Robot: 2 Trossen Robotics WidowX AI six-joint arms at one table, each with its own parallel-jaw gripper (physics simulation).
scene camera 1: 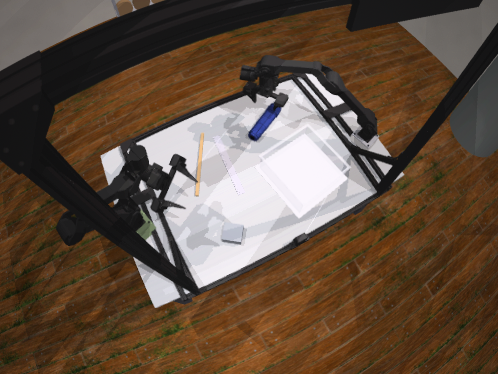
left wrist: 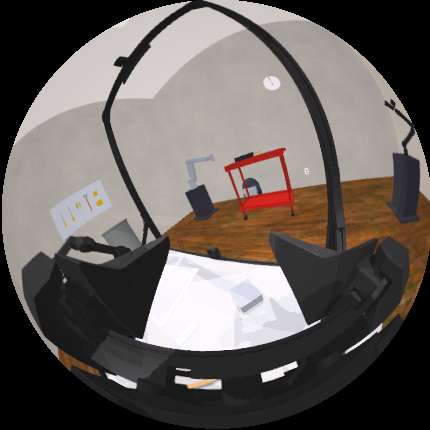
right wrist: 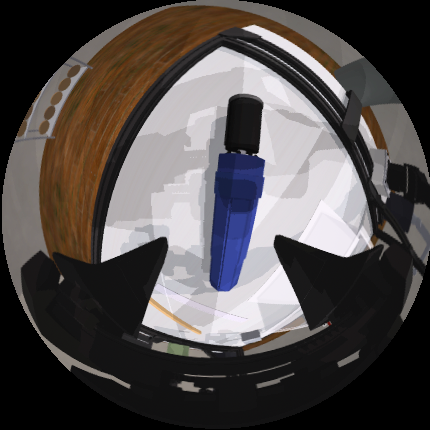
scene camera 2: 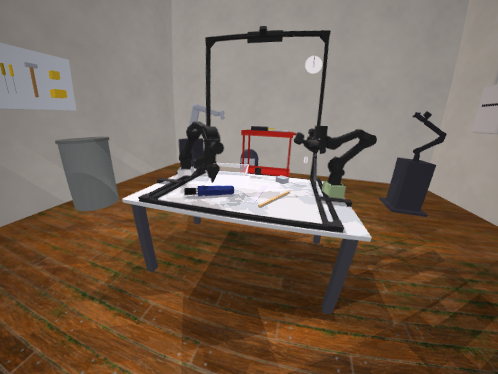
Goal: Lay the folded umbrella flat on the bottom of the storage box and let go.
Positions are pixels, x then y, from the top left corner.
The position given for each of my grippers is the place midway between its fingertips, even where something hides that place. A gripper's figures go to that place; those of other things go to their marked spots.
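A storage box [scene camera 1: 303,166] stands 1.33 m from the lens. My left gripper [scene camera 1: 191,195] is 0.95 m from the lens, so my left gripper is nearer to the lens than the storage box.
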